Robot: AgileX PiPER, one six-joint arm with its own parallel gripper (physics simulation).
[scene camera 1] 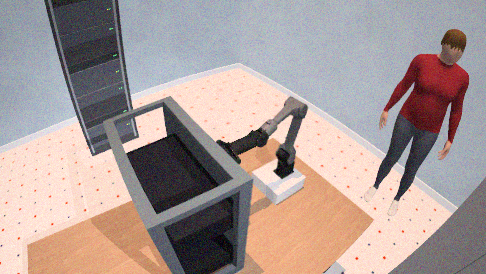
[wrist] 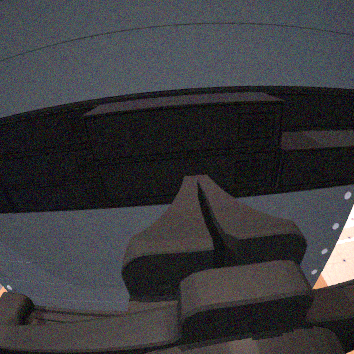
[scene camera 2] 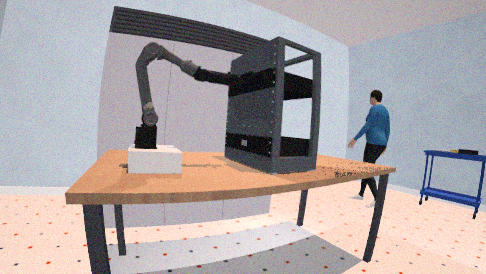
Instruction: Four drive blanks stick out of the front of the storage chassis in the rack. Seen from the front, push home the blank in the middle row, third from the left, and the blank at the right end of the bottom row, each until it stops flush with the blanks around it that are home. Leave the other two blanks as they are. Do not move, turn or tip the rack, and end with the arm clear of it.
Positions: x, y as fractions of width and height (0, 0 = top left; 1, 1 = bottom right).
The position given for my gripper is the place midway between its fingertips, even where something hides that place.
Observation:
I see my gripper (wrist: 0.55, 0.54) and a rack (scene camera 1: 0.40, 0.73).
The rack also shows in the wrist view (wrist: 0.31, 0.31) and in scene camera 2 (scene camera 2: 0.53, 0.37).

